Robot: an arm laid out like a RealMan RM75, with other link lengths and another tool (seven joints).
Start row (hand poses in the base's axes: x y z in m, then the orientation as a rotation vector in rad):
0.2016, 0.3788, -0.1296, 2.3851, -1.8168, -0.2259
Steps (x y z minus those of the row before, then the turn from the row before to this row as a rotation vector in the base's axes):
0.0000, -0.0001, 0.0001, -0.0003, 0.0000, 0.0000
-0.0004, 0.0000, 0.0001, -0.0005, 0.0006, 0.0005
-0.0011, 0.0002, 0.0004, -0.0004, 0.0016, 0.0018
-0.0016, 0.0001, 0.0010, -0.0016, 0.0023, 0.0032
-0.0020, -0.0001, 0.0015, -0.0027, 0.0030, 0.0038
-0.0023, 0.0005, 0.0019, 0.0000, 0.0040, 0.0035
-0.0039, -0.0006, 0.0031, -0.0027, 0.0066, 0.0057
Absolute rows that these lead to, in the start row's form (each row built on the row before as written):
0.2016, 0.3787, -0.1295, 2.3849, -1.8167, -0.2256
0.2012, 0.3787, -0.1294, 2.3847, -1.8157, -0.2258
0.2001, 0.3789, -0.1290, 2.3851, -1.8127, -0.2271
0.1985, 0.3790, -0.1280, 2.3855, -1.8073, -0.2279
0.1965, 0.3789, -0.1265, 2.3853, -1.8005, -0.2283
0.1942, 0.3794, -0.1246, 2.3861, -1.7945, -0.2325
0.1903, 0.3788, -0.1215, 2.3855, -1.7838, -0.2369

